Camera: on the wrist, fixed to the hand. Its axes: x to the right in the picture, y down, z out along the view.
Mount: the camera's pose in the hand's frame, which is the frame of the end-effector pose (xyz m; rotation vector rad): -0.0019 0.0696 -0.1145 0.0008 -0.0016 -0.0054
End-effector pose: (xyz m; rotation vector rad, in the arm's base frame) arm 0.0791 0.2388 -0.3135 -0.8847 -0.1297 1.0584
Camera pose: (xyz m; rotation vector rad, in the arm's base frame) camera 0.0854 0.1854 -0.4363 -0.8824 -0.1329 1.0541
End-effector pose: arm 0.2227 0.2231 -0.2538 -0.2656 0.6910 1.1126
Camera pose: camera 0.1173 0.1922 -0.3306 -0.2657 0.6889 1.1073
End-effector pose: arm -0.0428 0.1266 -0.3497 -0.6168 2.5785 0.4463
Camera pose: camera -0.1152 0.1401 -0.2378 -0.6227 2.5748 0.4438
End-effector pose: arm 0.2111 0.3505 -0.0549 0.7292 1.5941 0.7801
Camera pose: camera 0.1011 0.3787 0.0162 0.7257 1.5944 0.7748
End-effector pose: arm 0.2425 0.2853 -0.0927 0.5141 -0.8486 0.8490
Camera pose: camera 0.2351 0.4036 -0.1552 0.5176 -0.8480 0.8441
